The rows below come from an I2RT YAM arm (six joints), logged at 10 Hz.
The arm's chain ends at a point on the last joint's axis. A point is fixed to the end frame.
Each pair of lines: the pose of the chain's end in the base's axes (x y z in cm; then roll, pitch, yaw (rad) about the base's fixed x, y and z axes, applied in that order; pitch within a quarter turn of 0, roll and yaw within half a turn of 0), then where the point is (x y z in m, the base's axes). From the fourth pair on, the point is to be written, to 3 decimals.
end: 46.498 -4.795 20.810 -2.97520 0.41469 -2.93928
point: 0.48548 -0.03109 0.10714
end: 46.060 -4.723 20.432 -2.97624 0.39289 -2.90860
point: 0.47839 -0.03015 0.10288
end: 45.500 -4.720 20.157 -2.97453 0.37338 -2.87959
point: 0.47043 -0.03029 0.09972
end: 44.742 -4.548 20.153 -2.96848 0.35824 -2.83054
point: 0.461 -0.029 0.099
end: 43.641 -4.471 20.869 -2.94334 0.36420 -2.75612
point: 0.450 -0.029 0.106
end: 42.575 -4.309 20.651 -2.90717 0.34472 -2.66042
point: 0.438 -0.031 0.104
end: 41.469 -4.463 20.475 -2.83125 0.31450 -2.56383
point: 0.427 -0.039 0.101
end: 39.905 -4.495 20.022 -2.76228 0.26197 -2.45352
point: 0.411 -0.047 0.097
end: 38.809 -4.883 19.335 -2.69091 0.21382 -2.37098
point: 0.402 -0.059 0.090
